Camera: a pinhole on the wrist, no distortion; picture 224 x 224 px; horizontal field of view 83.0 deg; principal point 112.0 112.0 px. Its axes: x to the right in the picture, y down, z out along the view. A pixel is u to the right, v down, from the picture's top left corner.
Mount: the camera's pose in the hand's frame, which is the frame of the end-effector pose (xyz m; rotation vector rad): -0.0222 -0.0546 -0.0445 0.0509 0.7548 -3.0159
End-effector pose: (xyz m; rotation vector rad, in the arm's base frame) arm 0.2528 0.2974 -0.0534 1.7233 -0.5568 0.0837
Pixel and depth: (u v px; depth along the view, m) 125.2 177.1 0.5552
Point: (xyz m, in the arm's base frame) 0.3369 0.1033 -0.6709
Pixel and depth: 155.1 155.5 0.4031
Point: 0.2007 0.1687 -0.5029
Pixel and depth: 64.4 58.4 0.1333
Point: 0.2749 0.2029 -0.1298
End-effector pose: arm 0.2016 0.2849 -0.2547 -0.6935 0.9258 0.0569
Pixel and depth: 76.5 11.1 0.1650
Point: 0.3335 0.3635 -0.1916
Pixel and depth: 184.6 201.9 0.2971
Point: 0.2911 0.0934 0.1355
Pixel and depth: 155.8 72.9 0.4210
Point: 0.4091 0.4365 0.1107
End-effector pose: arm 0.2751 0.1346 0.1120 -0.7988 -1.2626 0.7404
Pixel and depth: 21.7 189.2 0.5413
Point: 0.0687 0.1566 0.8365
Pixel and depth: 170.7 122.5 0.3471
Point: 0.0181 -0.1306 0.2511
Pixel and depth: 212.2 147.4 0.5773
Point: -0.1447 -0.4888 0.3089
